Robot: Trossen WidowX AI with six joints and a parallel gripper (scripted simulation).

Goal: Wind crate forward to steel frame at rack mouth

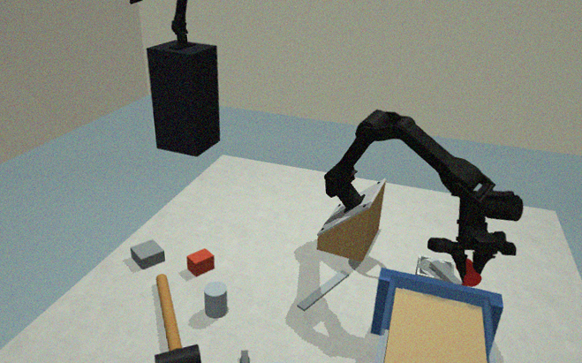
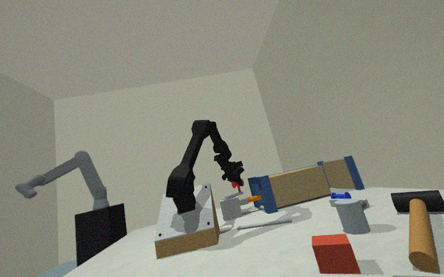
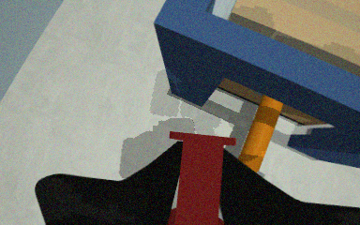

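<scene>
Now: the red-knobbed crank handle 4 cm behind my gripper tip, 3 cm to the right of it and 3 cm below it. From my gripper tip the other things lie so: blue steel frame: 7 cm to the right, 7 cm ahead, 3 cm below; then red knob: 2 cm behind, 1 cm to the right; then winch: 10 cm below, 10 cm behind, 9 cm to the right.
</scene>
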